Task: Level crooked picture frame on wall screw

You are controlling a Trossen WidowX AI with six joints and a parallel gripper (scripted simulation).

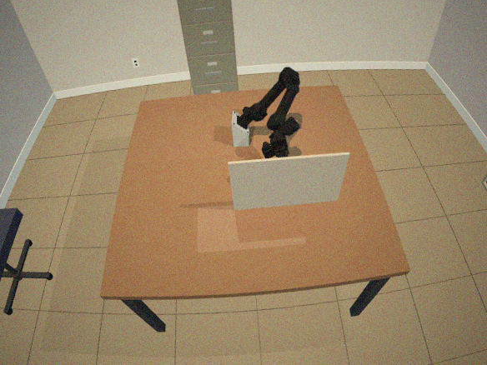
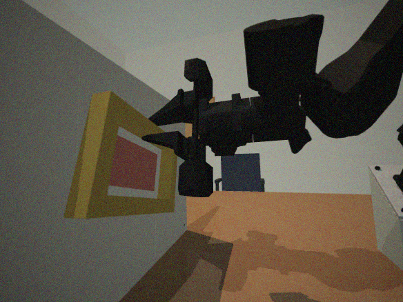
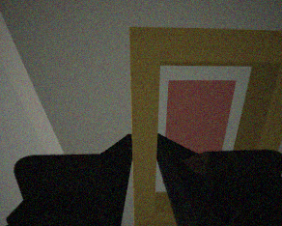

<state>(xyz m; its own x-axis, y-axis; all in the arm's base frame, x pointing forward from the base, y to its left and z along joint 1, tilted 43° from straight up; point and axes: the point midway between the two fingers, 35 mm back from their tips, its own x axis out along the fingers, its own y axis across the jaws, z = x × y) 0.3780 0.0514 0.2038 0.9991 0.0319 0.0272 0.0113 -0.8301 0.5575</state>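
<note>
The picture frame lies 5 cm below my gripper tip and 2 cm to the left of it. The rest, counted from my gripper tip: grey wall panel: 7 cm below, 2 cm to the left, 2 cm ahead.
</note>
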